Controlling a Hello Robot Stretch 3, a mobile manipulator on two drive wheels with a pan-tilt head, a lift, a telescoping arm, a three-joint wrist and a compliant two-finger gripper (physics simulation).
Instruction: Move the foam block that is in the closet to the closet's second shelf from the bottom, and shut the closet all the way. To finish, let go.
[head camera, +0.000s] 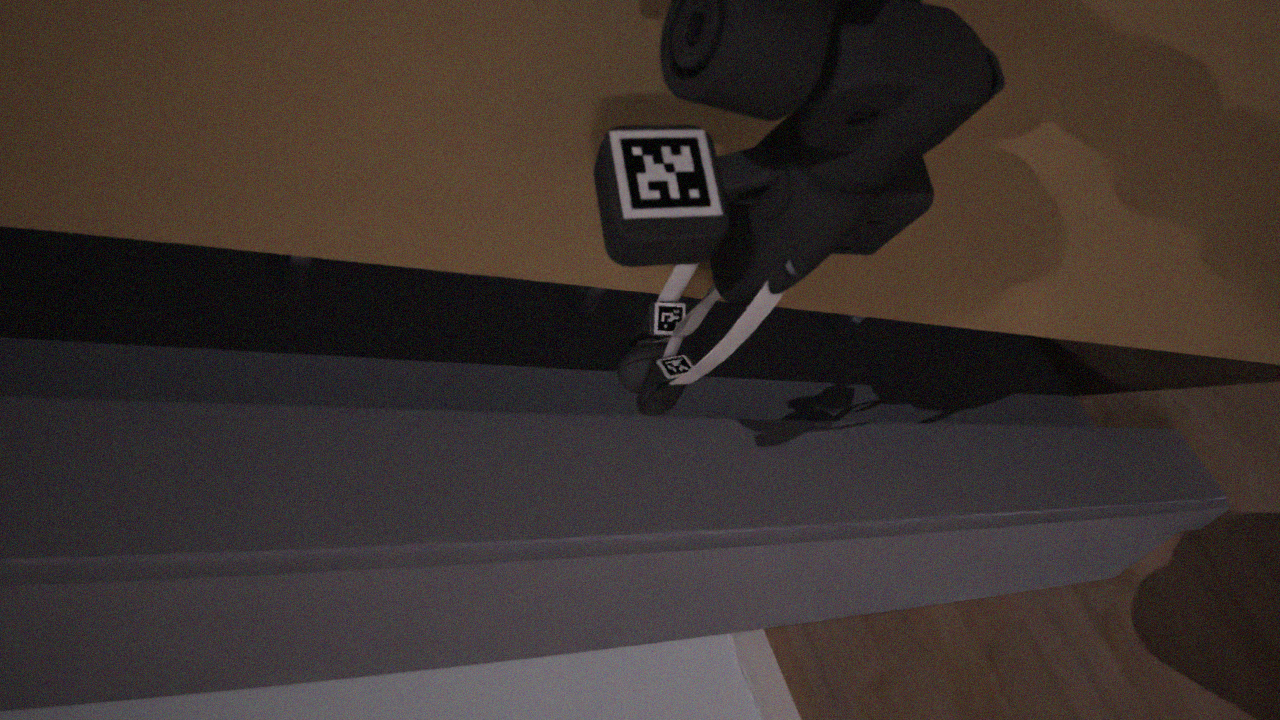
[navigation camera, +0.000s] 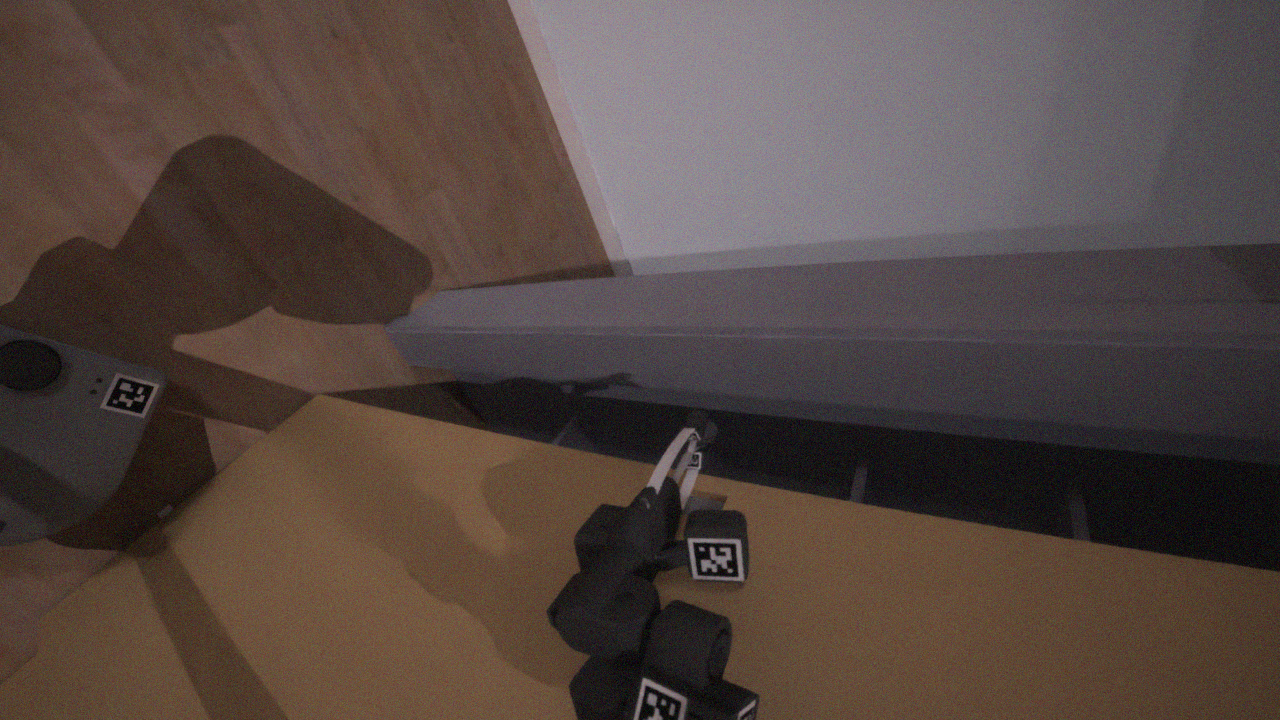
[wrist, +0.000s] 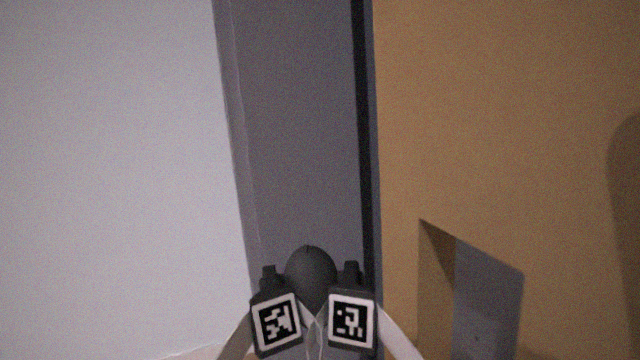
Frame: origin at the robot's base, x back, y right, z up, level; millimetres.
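Seen in the pictures: gripper, fingertip midpoint: (head camera: 639, 381) (navigation camera: 705, 424); robot's base, origin of the base link: (navigation camera: 28, 362).
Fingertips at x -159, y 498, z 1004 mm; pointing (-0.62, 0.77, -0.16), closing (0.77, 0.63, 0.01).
Note:
Offsets run from my fingertips to a thing's top centre. "spot": to the spot under its first point. Level surfaces: height alone.
The closet's yellow-brown door @(spot: dx +115, dy -61, dz +237 mm) (head camera: 268, 134) (navigation camera: 939, 617) (wrist: 500, 125) stands a little apart from its grey body @(spot: dx -120, dy +117, dz +128 mm) (head camera: 358, 483) (navigation camera: 805, 358) (wrist: 300, 125). A dark gap runs between them, and parts of shelf edges show in it in the navigation view. The door has a rectangular cutout (wrist: 487, 305), right of the fingers in the wrist view. My gripper (head camera: 648, 383) (navigation camera: 702, 429) (wrist: 313, 272) is shut, its fingertips pressed together with no object seen between them. The tips are by the gap, beyond the door's edge, near the grey panel. The foam block does not show in any view.
A pale wall (head camera: 447, 685) (navigation camera: 895, 116) (wrist: 110, 150) lies beyond the grey body. Wooden floor @(dz -1004 mm) (head camera: 939, 662) (navigation camera: 358, 89) shows at the closet's end. My base (navigation camera: 62, 447) is at the left of the navigation view. Dark shadows fall on the door and floor.

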